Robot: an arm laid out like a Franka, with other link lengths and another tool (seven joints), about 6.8 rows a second.
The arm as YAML. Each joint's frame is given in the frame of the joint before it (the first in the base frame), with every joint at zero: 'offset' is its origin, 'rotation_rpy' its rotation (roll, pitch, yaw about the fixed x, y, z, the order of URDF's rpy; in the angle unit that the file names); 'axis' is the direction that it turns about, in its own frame. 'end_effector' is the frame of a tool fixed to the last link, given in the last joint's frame.
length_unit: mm
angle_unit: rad
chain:
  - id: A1
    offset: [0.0, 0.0, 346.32]
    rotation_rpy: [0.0, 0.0, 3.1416]
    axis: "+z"
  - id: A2
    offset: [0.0, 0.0, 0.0]
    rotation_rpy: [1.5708, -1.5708, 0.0]
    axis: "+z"
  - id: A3
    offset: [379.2, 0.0, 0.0]
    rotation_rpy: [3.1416, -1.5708, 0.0]
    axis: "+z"
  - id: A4
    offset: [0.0, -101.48, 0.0]
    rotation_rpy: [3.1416, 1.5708, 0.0]
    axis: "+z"
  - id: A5
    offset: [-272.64, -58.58, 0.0]
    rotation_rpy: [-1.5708, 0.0, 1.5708]
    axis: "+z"
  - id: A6
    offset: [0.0, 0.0, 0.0]
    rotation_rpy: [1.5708, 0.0, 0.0]
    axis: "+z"
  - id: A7
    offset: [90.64, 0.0, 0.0]
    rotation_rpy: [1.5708, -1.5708, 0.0]
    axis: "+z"
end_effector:
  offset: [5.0, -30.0, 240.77]
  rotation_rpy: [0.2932, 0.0, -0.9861]
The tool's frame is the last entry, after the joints.
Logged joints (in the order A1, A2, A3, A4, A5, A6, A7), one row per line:
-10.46 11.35 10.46 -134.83 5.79 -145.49 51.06
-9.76 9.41 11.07 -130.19 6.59 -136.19 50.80
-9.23 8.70 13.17 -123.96 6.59 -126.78 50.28
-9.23 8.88 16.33 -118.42 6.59 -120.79 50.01
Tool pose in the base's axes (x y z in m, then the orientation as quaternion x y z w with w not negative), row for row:
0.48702 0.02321 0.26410 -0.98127 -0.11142 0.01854 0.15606
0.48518 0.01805 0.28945 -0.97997 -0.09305 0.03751 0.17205
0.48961 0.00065 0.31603 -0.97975 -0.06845 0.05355 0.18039
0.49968 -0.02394 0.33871 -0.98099 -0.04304 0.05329 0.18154
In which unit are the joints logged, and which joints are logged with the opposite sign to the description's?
The joints are logged in degrees. Opposite sign: A1, A3, A6, A7.
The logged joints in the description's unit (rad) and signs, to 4 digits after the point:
0.1826 0.1981 -0.1826 -2.3532 0.1011 2.5393 -0.8912
0.1703 0.1642 -0.1932 -2.2722 0.1150 2.3770 -0.8866
0.1611 0.1518 -0.2299 -2.1635 0.1150 2.2127 -0.8776
0.1611 0.1550 -0.2850 -2.0668 0.1150 2.1082 -0.8728

